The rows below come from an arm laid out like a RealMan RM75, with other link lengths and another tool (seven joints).
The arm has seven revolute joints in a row. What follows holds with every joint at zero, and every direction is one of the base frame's. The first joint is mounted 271.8 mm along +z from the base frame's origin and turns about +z. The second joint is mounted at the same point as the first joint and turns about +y. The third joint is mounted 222.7 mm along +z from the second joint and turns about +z. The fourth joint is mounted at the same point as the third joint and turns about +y. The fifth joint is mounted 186.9 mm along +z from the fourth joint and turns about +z. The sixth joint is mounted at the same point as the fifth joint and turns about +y. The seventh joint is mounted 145.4 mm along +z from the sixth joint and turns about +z. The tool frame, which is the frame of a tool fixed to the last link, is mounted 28 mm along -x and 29 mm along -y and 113 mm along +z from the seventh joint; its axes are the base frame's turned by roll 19, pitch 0 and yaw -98.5 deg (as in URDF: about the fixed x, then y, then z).
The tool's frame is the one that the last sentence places.
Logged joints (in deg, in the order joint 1, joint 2, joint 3, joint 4, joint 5, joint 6, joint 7), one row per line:
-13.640 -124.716 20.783 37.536 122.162 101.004 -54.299
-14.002 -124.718 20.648 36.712 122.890 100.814 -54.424
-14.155 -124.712 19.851 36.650 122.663 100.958 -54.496
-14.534 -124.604 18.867 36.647 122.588 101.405 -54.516
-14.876 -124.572 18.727 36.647 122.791 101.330 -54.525
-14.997 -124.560 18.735 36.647 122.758 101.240 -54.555
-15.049 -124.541 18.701 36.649 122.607 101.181 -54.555
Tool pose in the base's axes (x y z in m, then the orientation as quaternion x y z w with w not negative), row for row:
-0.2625 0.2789 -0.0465 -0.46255 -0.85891 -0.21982 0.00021
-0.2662 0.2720 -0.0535 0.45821 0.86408 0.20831 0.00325
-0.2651 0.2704 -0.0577 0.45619 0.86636 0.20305 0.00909
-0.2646 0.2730 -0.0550 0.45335 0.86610 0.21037 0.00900
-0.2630 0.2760 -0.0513 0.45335 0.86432 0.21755 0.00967
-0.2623 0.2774 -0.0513 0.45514 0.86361 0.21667 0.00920
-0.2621 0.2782 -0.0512 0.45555 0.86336 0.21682 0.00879
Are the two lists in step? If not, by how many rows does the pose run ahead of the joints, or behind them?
The pose runs 1 row behind the joints: the pose in row i belongs to the joints in row i - 1.
